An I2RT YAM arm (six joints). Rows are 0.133 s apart.
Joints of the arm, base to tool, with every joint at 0 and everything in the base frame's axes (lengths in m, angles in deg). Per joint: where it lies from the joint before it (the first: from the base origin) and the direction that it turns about. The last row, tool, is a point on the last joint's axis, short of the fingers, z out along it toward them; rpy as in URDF.
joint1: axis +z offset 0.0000 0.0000 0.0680
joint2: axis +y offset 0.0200 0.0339 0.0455
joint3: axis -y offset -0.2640 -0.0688 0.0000
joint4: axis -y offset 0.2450 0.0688 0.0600
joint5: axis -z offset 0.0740 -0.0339 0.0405
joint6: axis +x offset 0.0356 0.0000 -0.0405
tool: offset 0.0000 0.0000 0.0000 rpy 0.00 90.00 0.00
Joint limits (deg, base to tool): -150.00..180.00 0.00..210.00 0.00..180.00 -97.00..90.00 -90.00..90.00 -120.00..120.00
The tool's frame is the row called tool.
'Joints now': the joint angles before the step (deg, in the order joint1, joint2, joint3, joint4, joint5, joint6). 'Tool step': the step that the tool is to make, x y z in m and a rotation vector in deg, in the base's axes. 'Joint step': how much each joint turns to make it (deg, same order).
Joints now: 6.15 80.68 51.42 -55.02 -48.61 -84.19
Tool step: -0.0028 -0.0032 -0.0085 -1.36 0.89 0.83
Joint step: -0.61 0.80 -1.14 -0.79 1.15 -2.29
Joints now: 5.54 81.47 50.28 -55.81 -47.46 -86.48
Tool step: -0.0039 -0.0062 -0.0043 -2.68 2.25 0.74
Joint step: -1.22 0.89 0.01 -3.68 2.45 -2.88
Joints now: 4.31 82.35 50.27 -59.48 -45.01 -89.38
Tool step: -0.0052 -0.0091 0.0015 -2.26 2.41 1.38
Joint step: -2.03 0.62 0.95 -5.98 2.37 -4.48
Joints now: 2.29 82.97 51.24 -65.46 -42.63 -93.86
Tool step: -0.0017 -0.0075 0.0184 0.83 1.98 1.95
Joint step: -2.02 0.53 4.38 -9.57 -0.17 -5.53
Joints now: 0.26 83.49 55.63 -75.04 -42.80 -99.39
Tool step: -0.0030 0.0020 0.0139 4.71 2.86 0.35
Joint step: 0.01 0.35 2.64 -6.69 -4.47 -2.20
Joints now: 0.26 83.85 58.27 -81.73 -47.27 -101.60
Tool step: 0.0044 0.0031 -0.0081 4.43 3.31 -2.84
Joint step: 0.27 1.93 -0.86 1.39 -5.20 2.45
